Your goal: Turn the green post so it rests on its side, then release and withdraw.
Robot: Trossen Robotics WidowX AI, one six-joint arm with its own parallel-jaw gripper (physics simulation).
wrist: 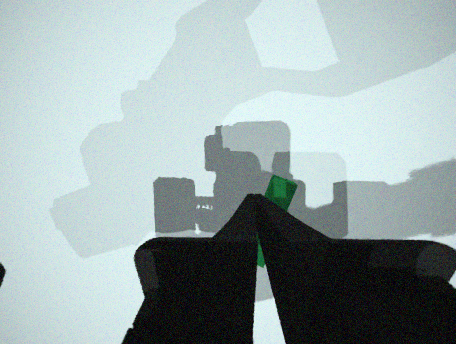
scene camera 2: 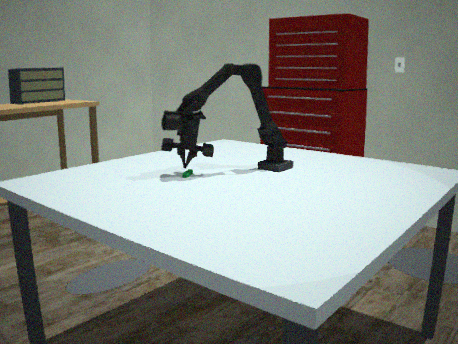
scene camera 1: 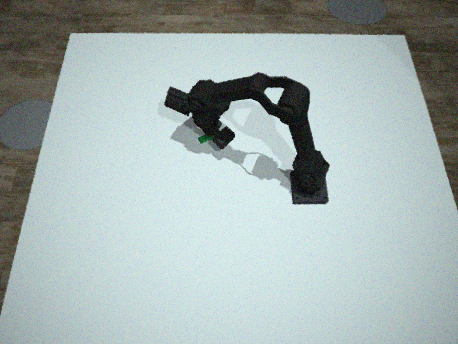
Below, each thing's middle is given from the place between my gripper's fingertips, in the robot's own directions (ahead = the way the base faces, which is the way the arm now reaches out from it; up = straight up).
Right now my hand is 20 mm to the right of the green post (wrist: 280, 191) and 20 mm above it.
